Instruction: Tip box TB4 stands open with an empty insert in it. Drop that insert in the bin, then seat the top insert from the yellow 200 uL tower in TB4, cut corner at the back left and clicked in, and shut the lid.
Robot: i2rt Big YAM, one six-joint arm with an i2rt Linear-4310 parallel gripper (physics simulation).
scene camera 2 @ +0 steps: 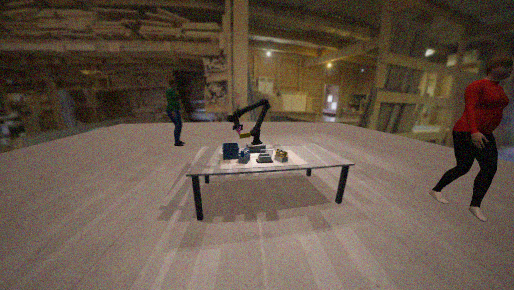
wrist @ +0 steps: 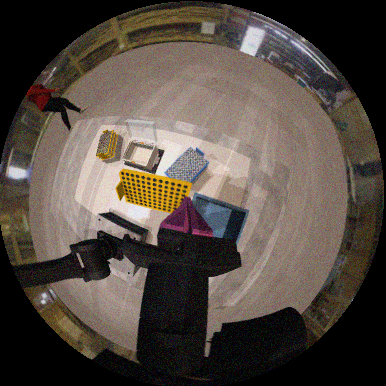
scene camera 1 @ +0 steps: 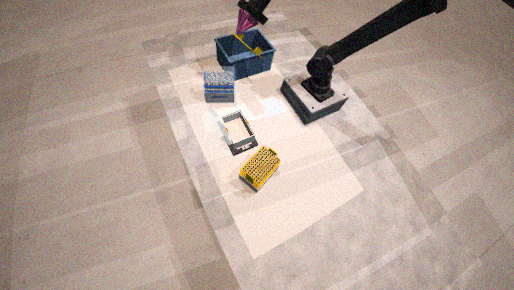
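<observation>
My gripper (scene camera 1: 239, 34) (scene camera 2: 240, 131) (wrist: 186, 199), with magenta fingers, is shut on one edge of the yellow empty insert (scene camera 1: 248, 44) (scene camera 2: 245, 135) (wrist: 155, 191). The insert hangs in the air; it overlaps the blue bin (scene camera 1: 250, 65) (scene camera 2: 230, 151) (wrist: 209, 212) in scene camera 1 but shows to its left in the wrist view. Tip box TB4 (scene camera 1: 243, 146) (scene camera 2: 264, 158) (wrist: 136, 161) stands open with no insert in it. Its clear lid (scene camera 1: 223, 129) (wrist: 142, 129) is raised. The yellow tower (scene camera 1: 260, 168) (scene camera 2: 281, 155) (wrist: 107, 145) stands beside TB4, an insert on top.
A blue-topped tip tower (scene camera 1: 219, 90) (scene camera 2: 244, 156) (wrist: 187, 166) stands between TB4 and the bin. The arm's base (scene camera 1: 314, 105) (scene camera 2: 256, 148) stands on the side of TB4 opposite the raised lid. Two people stand away from the table.
</observation>
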